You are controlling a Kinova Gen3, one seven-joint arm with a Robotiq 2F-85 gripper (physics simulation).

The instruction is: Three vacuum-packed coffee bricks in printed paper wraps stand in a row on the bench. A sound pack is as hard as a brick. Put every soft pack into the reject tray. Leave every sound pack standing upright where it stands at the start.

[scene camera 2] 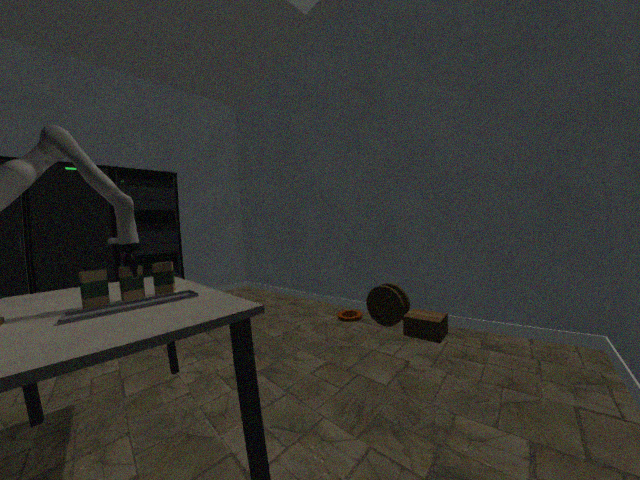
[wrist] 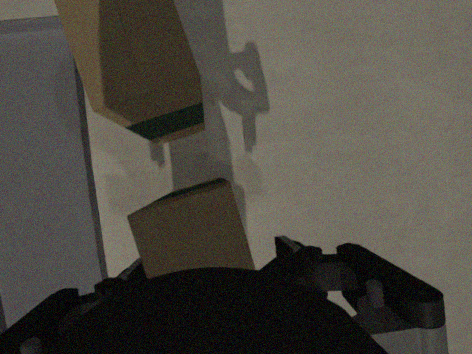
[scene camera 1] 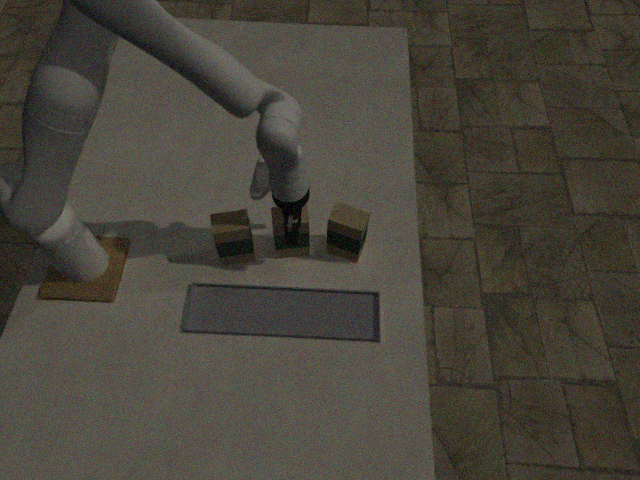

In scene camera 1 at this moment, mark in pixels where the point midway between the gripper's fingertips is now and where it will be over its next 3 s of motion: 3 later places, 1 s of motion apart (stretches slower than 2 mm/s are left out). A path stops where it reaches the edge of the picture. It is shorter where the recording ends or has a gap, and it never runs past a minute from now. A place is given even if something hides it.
My gripper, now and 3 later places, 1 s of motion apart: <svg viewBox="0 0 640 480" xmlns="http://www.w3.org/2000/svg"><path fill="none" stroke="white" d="M296 225L297 228L297 216L343 195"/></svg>
